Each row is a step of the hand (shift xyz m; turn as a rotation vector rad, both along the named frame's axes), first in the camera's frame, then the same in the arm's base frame.
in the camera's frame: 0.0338 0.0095 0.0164 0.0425 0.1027 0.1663
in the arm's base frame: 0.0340 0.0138 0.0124 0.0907 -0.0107 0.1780
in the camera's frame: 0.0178 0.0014 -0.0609 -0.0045 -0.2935 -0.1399
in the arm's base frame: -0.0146 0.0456 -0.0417 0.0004 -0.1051 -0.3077
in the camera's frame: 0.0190 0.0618 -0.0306 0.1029 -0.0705 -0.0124
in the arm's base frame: -0.0137 0.0665 0.0226 0.0979 0.0158 -0.0766
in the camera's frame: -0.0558 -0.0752 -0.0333 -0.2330 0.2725 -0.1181
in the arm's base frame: -0.0447 -0.0565 -0.0684 -0.3194 0.1204 0.1612
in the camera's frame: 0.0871 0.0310 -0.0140 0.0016 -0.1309 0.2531
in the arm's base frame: 0.0591 0.0724 -0.0002 0.1548 -0.2292 0.0687
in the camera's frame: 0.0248 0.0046 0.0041 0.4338 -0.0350 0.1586
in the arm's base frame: 0.0217 0.0132 0.0021 0.4502 0.1085 0.0087
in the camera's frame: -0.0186 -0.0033 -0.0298 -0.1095 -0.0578 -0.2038
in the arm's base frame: -0.0292 0.0058 -0.0190 -0.1761 0.0263 -0.1586
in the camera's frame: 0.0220 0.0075 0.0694 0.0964 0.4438 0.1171
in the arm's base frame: 0.0500 -0.0245 0.0475 0.0295 0.2601 0.3892
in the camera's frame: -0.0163 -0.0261 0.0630 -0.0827 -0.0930 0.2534
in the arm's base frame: 0.0229 -0.0616 0.0246 0.0746 -0.2489 0.1104
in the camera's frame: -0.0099 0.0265 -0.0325 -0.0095 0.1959 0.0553
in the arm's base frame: -0.0304 0.0305 -0.0001 -0.0291 0.0859 0.1825
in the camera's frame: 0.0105 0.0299 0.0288 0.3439 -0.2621 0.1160
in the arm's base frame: 0.0154 0.0074 0.0393 0.4093 -0.0556 -0.1727
